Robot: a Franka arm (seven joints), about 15 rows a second.
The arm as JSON. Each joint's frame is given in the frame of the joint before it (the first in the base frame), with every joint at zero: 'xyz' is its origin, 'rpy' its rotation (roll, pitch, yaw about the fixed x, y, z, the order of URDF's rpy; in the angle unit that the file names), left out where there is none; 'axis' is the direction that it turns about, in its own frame. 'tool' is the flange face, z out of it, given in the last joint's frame.
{
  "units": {
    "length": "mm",
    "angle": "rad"
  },
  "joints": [
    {
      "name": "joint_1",
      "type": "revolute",
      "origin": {
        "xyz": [
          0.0,
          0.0,
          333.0
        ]
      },
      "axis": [
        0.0,
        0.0,
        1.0
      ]
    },
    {
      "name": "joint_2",
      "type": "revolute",
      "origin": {
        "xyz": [
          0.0,
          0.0,
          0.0
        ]
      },
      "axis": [
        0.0,
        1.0,
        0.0
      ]
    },
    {
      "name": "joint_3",
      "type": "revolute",
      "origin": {
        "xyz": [
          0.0,
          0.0,
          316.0
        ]
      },
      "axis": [
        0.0,
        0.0,
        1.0
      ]
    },
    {
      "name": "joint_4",
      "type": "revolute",
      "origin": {
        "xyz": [
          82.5,
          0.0,
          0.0
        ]
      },
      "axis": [
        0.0,
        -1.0,
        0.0
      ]
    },
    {
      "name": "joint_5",
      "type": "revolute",
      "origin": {
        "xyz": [
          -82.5,
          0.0,
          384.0
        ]
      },
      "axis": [
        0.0,
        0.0,
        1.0
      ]
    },
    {
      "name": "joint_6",
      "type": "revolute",
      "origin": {
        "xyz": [
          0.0,
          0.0,
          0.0
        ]
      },
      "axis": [
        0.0,
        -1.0,
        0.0
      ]
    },
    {
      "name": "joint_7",
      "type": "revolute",
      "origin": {
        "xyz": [
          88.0,
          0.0,
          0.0
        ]
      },
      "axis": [
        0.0,
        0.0,
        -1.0
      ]
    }
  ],
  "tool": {
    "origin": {
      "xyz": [
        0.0,
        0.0,
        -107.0
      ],
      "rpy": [
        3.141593,
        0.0,
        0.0
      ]
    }
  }
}
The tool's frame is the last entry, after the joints.
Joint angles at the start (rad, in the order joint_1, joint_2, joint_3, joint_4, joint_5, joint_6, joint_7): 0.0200 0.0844 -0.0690 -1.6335 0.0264 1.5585 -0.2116
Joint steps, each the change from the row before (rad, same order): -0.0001 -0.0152 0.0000 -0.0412 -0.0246 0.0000 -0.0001; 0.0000 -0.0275 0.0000 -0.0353 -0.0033 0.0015 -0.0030; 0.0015 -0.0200 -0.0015 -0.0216 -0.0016 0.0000 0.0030; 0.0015 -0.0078 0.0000 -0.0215 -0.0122 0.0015 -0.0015; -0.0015 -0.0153 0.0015 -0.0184 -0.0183 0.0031 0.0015; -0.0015 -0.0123 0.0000 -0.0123 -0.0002 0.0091 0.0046; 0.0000 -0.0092 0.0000 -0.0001 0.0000 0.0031 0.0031; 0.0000 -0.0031 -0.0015 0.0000 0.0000 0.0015 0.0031
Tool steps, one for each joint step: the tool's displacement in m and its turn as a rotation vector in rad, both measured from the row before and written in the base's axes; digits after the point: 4 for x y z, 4 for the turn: -0.0074 -0.0027 -0.0104 -0.0219 0.0272 0.0037; -0.0092 -0.0004 -0.0008 -0.0005 0.0064 0.0034; -0.0064 -0.0002 0.0011 -0.0007 0.0017 -0.0027; -0.0038 -0.0004 -0.0055 -0.0105 0.0128 0.0053; -0.0049 -0.0019 0.0001 -0.0171 0.0008 0.0022; -0.0028 -0.0008 0.0016 -0.0007 -0.0092 -0.0057; -0.0015 0.0000 0.0051 -0.0005 -0.0123 -0.0029; -0.0005 -0.0008 0.0018 -0.0005 -0.0047 -0.0045
